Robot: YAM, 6 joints.
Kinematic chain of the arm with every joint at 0, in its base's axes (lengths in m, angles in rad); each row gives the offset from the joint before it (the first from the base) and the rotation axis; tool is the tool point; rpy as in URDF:
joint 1: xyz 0 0 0.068 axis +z
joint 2: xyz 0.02 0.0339 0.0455 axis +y
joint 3: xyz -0.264 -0.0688 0 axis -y
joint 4: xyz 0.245 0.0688 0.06 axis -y
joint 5: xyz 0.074 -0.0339 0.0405 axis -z
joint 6: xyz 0.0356 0 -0.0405 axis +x
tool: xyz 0 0 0 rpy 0 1.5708 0
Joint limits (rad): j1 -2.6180..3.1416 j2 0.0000..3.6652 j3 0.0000..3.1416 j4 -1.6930..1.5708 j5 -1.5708..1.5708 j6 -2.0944..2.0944
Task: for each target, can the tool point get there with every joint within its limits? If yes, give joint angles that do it. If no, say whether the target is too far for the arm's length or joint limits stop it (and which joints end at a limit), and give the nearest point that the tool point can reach.
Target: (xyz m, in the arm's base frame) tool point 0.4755 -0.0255 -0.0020
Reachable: yes | joints -0.0553 2.5287 1.5255 -0.0104 -0.0232 -1.6119
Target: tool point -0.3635 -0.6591 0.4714
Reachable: no: too far | nearest point -0.2812 -0.5099 0.3882 | short by 0.190 m
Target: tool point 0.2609 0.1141 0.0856
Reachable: yes | joints 0.3563 1.9052 0.4117 1.1300 -0.4629 0.5546
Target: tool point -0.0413 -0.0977 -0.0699
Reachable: yes | joints -1.7908 2.5568 0.3805 0.1510 0.5631 1.7060
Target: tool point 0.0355 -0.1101 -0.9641
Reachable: no: too far | nearest point 0.0608 -0.1887 -0.3768 | short by 0.593 m
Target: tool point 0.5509 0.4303 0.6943
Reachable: no: too far | nearest point 0.3906 0.3051 0.5203 | short by 0.268 m
